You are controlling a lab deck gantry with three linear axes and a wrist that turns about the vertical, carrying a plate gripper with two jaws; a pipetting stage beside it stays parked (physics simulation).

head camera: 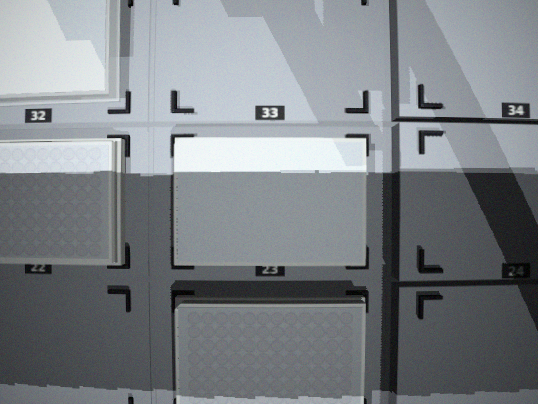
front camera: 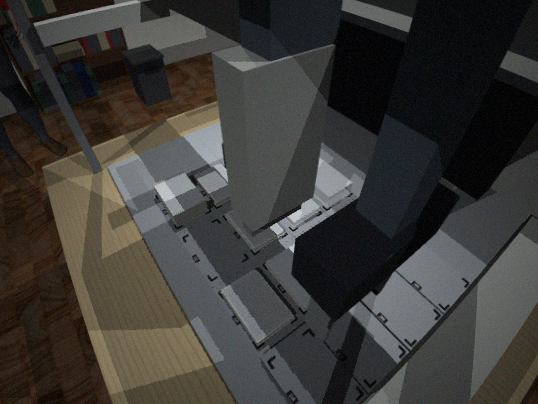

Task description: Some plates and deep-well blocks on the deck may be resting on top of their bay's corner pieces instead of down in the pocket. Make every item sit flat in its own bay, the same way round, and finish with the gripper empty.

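In the head view a smooth-topped plate lies square inside the corner pieces of bay 23. A plate with round wells lies in bay 13. A welled plate lies in bay 22, and part of a white plate shows in bay 32. They look level; small height differences cannot be told. A tall block stands at the far left of the deck, with a plate beside it. My gripper's dark body hangs over the deck in the front view and hides its jaws, so their opening cannot be told.
A tall grey housing stands beside the gripper's column and hides part of the deck. White items show behind it. A black-edged step runs between bays 33 and 34 in the head view. The wooden table edge lies left of the deck.
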